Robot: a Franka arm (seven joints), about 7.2 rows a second.
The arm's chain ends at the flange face. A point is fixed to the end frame.
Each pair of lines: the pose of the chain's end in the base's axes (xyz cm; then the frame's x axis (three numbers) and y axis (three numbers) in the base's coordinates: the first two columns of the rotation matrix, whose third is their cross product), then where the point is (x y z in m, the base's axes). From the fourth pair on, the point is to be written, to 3 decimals.
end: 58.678 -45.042 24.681 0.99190 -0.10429 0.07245 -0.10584 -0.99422 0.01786
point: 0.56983 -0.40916 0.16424
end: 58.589 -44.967 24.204 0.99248 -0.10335 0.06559 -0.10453 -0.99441 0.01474
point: 0.56835 -0.40812 0.15974
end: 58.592 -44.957 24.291 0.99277 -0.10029 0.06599 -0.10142 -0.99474 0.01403
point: 0.56829 -0.40802 0.16063
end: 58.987 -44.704 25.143 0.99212 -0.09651 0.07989 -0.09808 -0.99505 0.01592
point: 0.573 -0.406 0.169
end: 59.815 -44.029 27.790 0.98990 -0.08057 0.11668 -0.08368 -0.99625 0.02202
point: 0.584 -0.400 0.194
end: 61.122 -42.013 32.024 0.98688 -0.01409 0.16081 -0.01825 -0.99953 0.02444
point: 0.598 -0.381 0.236
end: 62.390 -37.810 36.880 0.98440 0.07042 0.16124 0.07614 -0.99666 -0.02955
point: 0.607 -0.336 0.287
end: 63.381 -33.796 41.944 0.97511 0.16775 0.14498 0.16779 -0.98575 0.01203
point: 0.612 -0.301 0.336
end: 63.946 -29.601 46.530 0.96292 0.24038 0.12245 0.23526 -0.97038 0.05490
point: 0.614 -0.265 0.380
